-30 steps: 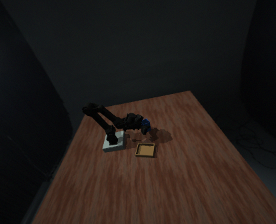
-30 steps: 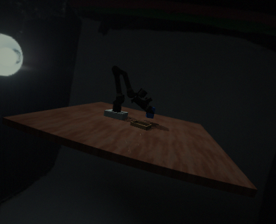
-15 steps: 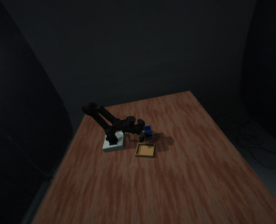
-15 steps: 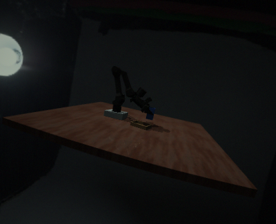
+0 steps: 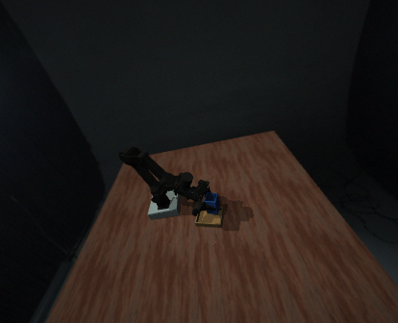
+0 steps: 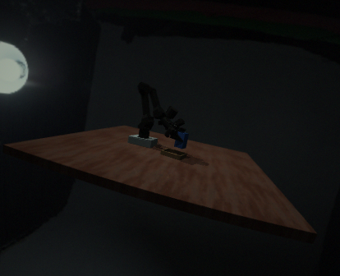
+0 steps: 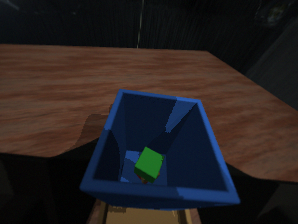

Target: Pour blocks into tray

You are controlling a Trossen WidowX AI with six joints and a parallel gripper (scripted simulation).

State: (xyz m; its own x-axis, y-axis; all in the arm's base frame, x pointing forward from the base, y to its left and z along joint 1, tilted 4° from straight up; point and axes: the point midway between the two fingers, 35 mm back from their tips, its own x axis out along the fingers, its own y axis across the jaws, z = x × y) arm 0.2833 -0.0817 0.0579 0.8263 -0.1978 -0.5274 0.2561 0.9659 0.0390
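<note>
The blue cup lies 2 cm below my gripper tip, 2 cm behind it and 1 cm to the left of it. From my gripper tip the other things lie so: green block 2 cm behind, 1 cm to the left.
</note>
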